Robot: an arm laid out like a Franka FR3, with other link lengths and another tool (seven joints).
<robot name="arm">
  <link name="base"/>
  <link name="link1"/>
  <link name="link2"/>
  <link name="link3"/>
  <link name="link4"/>
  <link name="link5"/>
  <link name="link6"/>
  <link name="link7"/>
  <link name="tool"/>
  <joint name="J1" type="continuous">
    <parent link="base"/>
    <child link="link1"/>
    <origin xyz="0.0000 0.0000 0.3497" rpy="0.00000 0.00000 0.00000"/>
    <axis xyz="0 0 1"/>
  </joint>
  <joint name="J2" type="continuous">
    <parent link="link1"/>
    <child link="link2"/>
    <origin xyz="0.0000 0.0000 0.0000" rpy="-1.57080 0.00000 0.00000"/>
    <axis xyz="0 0 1"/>
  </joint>
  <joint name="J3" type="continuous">
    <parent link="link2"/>
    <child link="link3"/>
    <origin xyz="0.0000 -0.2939 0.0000" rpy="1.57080 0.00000 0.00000"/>
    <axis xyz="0 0 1"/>
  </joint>
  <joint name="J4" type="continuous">
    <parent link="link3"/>
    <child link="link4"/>
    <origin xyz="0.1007 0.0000 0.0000" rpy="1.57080 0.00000 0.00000"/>
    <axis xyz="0 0 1"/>
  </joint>
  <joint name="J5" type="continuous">
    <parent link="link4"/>
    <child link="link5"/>
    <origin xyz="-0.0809 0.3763 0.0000" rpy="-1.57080 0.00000 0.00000"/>
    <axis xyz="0 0 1"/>
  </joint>
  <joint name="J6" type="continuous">
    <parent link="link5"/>
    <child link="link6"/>
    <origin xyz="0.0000 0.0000 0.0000" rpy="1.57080 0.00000 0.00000"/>
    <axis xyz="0 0 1"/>
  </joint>
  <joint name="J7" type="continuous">
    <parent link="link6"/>
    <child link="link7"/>
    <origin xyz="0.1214 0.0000 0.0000" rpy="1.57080 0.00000 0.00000"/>
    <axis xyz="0 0 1"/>
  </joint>
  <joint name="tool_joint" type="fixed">
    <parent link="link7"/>
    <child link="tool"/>
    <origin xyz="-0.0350 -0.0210 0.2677" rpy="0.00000 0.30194 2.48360"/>
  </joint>
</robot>
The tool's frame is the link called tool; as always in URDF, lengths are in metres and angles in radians. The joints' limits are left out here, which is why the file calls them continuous.
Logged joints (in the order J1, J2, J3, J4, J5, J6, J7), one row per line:
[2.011 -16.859 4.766 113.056 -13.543 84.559 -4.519]
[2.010 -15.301 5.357 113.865 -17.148 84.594 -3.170]
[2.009 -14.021 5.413 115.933 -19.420 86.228 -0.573]
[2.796 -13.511 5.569 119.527 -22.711 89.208 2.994]
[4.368 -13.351 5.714 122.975 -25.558 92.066 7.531]
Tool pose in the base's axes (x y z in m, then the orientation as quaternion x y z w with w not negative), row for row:
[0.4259 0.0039 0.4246 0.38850 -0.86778 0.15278 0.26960]
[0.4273 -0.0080 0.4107 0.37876 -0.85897 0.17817 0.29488]
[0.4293 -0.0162 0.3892 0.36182 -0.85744 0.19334 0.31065]
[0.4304 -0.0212 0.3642 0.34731 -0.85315 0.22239 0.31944]
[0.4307 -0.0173 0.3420 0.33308 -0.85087 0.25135 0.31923]
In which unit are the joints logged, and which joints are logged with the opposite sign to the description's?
The joints are logged in degrees. Opposite sign: J4.
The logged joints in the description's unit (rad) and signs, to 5 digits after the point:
[0.03510 -0.29425 0.08318 -1.97320 -0.23637 1.47583 -0.07887]
[0.03508 -0.26705 0.09350 -1.98732 -0.29929 1.47644 -0.05533]
[0.03506 -0.24471 0.09447 -2.02341 -0.33894 1.50496 -0.01000]
[0.04880 -0.23581 0.09720 -2.08614 -0.39638 1.55697 0.05226]
[0.07624 -0.23302 0.09973 -2.14632 -0.44607 1.60685 0.13144]

